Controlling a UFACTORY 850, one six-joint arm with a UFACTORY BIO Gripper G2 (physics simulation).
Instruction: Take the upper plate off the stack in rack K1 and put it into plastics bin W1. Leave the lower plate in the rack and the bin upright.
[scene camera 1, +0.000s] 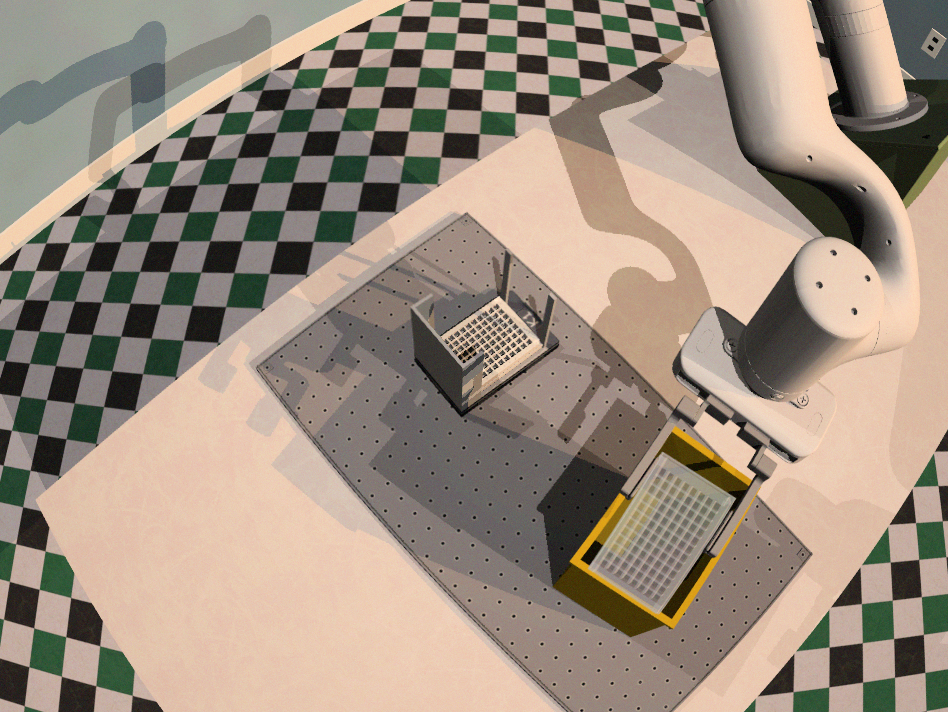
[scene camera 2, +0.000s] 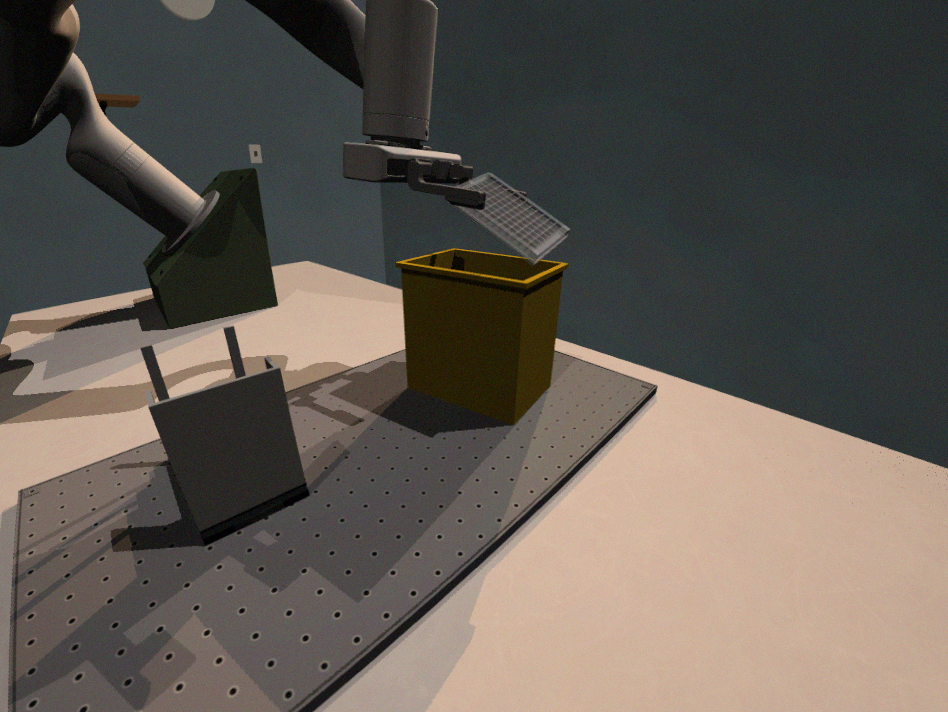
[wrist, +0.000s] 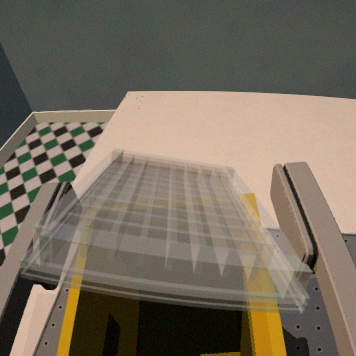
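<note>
The upper plate (scene camera 1: 660, 540) (scene camera 2: 515, 216) (wrist: 170, 240), clear with a grid of wells, hangs tilted above the bin. Its end away from the arm points down, near the bin's rim height in scene view 2. My gripper (scene camera 1: 670, 522) (scene camera 2: 500, 196) (wrist: 175, 217) is shut on this plate by its long sides, near its raised end. Bin W1 (scene camera 1: 605, 601) (scene camera 2: 463, 337) (wrist: 269, 325), yellow with an open top, stands upright beneath. The lower plate (scene camera 1: 494, 333), pale with a grid, sits flat in grey rack K1 (scene camera 1: 438, 356) (scene camera 2: 229, 448); the rack's tall panel hides it in scene view 2.
Rack and bin stand apart on a grey perforated board (scene camera 1: 490, 567) (scene camera 2: 429, 528), which lies on the pale table (scene camera 1: 252, 574) (scene camera 2: 689, 551). Thin upright posts (scene camera 1: 506, 275) (scene camera 2: 232, 352) rise at the rack's arm side. The arm's dark green base block (scene camera 2: 222, 260) stands on the table.
</note>
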